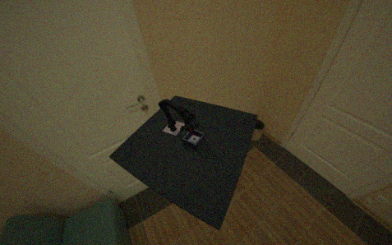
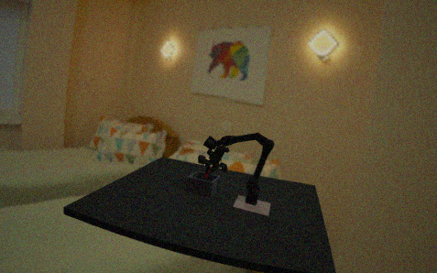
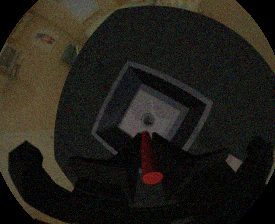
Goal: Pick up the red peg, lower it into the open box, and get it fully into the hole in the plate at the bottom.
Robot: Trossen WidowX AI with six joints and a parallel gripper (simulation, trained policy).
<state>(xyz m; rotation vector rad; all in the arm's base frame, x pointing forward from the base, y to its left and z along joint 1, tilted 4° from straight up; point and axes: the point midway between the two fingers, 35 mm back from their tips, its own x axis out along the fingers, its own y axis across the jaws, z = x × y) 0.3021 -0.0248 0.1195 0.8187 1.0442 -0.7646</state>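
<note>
My gripper tip is now 10 mm to the right of the red peg, 10 mm below it and 10 mm past it. Also, from my gripper tip: plate (70 mm below, 20 mm ahead, 10 mm to the right); box (90 mm below, 20 mm ahead, 10 mm to the right).
</note>
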